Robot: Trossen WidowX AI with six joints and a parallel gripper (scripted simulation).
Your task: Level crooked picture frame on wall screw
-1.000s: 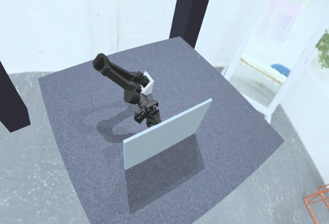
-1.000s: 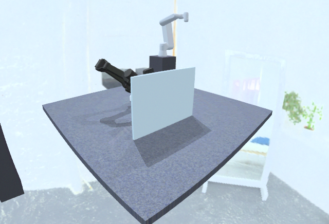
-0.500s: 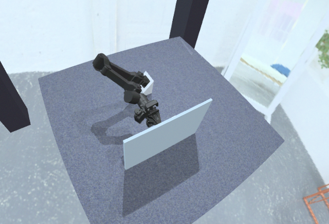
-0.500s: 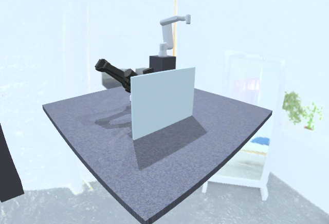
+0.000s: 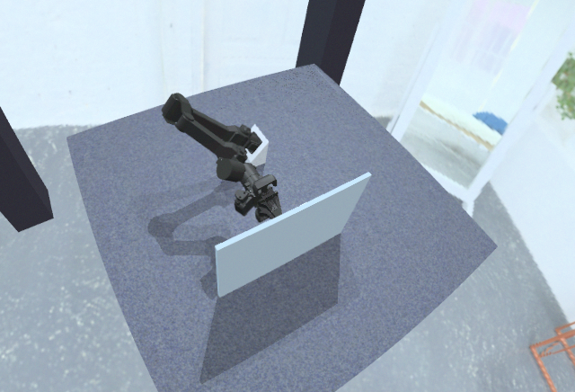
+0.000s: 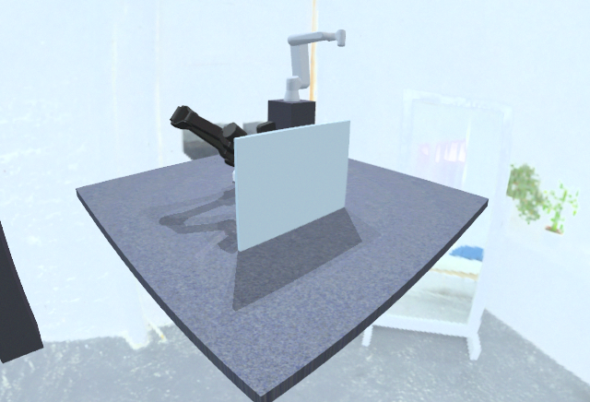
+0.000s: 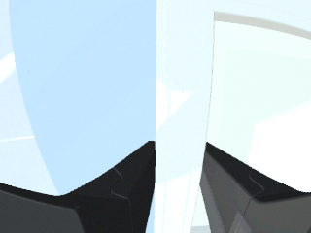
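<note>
Right now my gripper tip is 10 mm short of the picture frame, 10 mm to the right of it and 50 mm above it. Round my gripper tip: wall panel: 20 mm ahead, 30 mm to the left, 60 mm below.
</note>
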